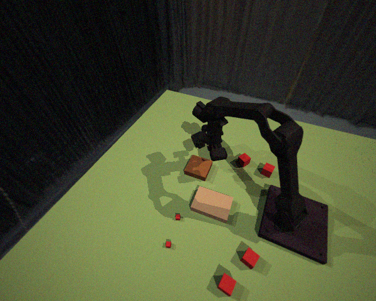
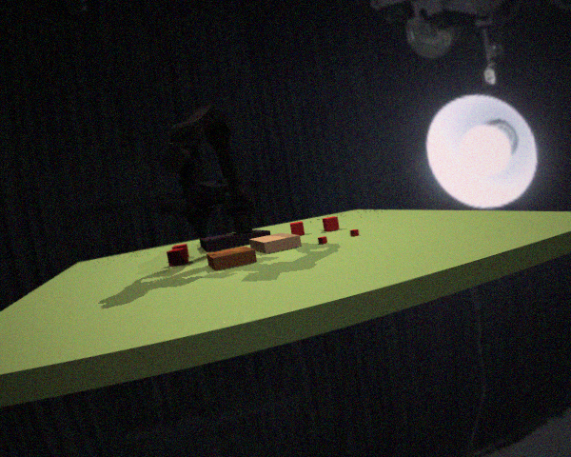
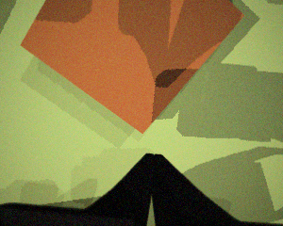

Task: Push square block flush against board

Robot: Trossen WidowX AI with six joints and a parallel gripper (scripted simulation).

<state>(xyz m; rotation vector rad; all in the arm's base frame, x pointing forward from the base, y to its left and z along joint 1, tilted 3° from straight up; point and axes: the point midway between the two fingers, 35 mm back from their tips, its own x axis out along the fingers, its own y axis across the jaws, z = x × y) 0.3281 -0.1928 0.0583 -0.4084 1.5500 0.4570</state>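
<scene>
Now: the square block 60 mm below my gripper tip, 50 mm to the left of it and 50 mm ahead of it. The rest, counted from my gripper tip: board (200 mm to the left, 60 mm below, 60 mm behind).
</scene>
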